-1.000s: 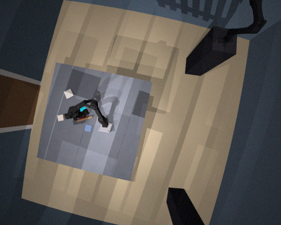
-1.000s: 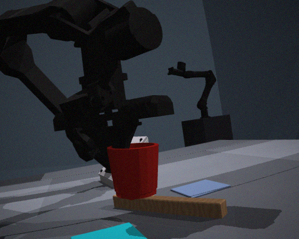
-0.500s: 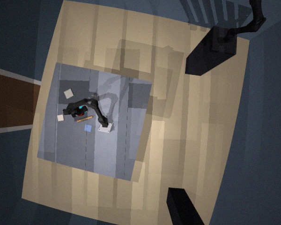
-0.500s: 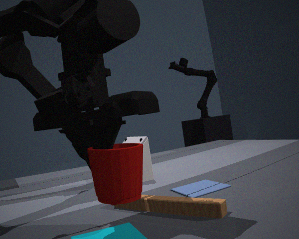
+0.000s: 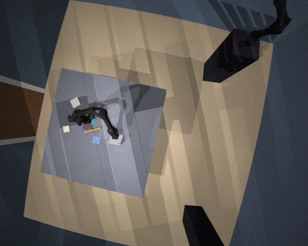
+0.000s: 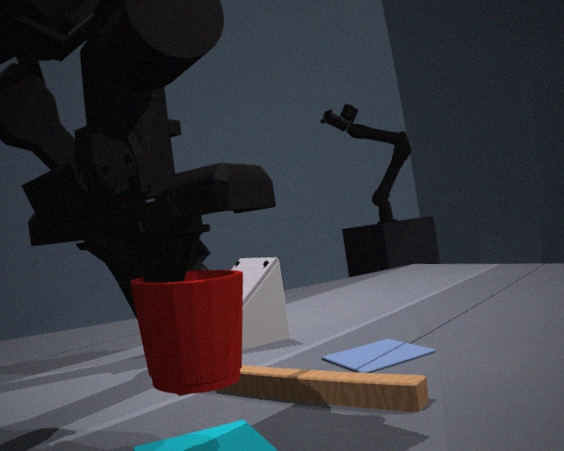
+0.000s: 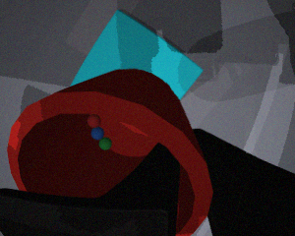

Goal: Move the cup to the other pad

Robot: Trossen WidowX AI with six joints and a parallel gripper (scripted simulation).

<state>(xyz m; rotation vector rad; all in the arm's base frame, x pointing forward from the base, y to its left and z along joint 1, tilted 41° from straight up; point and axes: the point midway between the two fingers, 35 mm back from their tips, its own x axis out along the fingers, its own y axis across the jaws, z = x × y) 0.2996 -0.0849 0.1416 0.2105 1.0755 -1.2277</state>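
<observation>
Right now the cyan pad is 90 mm below my gripper tip, 30 mm ahead of it and 10 mm to the left of it. Round my gripper tip: red cup (30 mm ahead, 20 mm to the left); wooden bar (120 mm to the left, 80 mm below, 20 mm behind).
</observation>
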